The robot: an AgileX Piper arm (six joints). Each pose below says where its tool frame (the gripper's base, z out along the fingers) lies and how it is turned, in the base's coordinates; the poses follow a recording.
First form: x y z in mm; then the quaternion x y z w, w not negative.
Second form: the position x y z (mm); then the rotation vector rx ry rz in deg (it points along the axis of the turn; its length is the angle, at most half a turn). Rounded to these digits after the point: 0 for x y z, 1 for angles.
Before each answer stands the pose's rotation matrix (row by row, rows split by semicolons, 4 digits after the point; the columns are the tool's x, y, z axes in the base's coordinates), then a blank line. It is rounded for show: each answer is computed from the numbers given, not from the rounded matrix.
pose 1, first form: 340 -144 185 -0.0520 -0.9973 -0.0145 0.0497
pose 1, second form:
-0.9897 0.1052 -0.0976; 0.1023 0.9942 0.0341; 0.1006 0.0238 -0.9946

340 -144 185 -9.1 -174.0 -2.5
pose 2, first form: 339 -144 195 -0.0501 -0.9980 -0.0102 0.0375
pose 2, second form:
-0.9922 0.1008 -0.0738; 0.0992 0.9948 0.0241; 0.0759 0.0166 -0.9970

339 -144 195 -8.8 -175.5 -1.8
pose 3, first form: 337 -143 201 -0.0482 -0.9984 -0.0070 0.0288
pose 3, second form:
-0.9937 0.0966 -0.0568; 0.0958 0.9953 0.0168; 0.0582 0.0112 -0.9982

337 -143 201 -8.5 -176.5 -1.2
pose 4, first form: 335 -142 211 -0.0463 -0.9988 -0.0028 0.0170
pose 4, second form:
-0.9951 0.0926 -0.0337; 0.0924 0.9957 0.0072; 0.0342 0.0040 -0.9994

335 -142 211 -8.2 -177.9 -0.5
